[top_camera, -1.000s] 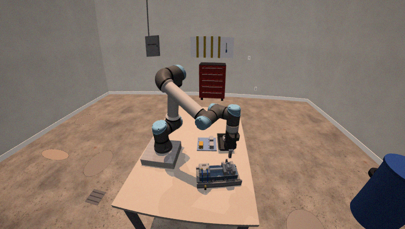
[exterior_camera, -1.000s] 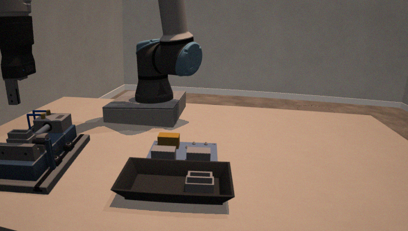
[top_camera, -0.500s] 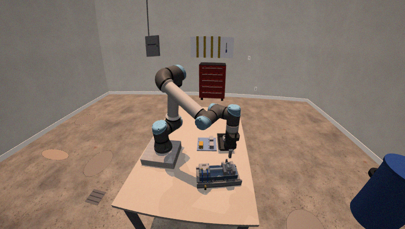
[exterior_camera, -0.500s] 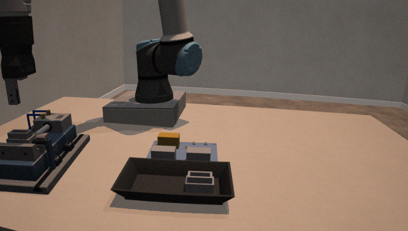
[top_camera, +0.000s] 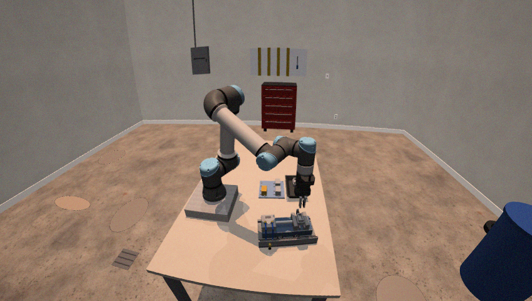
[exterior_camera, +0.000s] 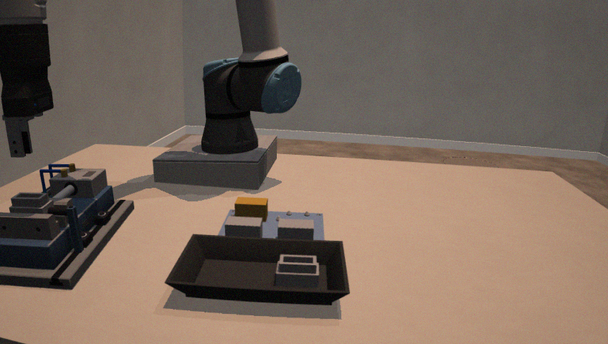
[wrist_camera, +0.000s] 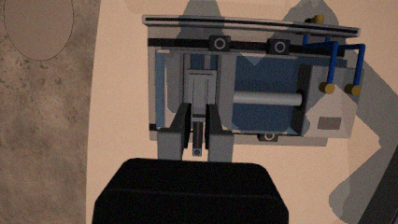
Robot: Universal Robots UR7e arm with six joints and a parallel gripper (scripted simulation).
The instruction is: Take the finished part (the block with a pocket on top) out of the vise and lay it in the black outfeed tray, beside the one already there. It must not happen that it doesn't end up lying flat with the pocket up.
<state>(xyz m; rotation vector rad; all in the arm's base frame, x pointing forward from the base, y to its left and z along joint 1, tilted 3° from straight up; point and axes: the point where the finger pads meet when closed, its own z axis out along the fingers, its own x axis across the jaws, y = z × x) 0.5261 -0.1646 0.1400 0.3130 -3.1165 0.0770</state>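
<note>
The vise lies 70 mm behind my hand, 10 mm to the right of it and 160 mm below it. Also, from my hand: brass block: 230 mm behind, 310 mm to the left, 170 mm below; then blue fixture plate: 190 mm behind, 360 mm to the left, 200 mm below.
</note>
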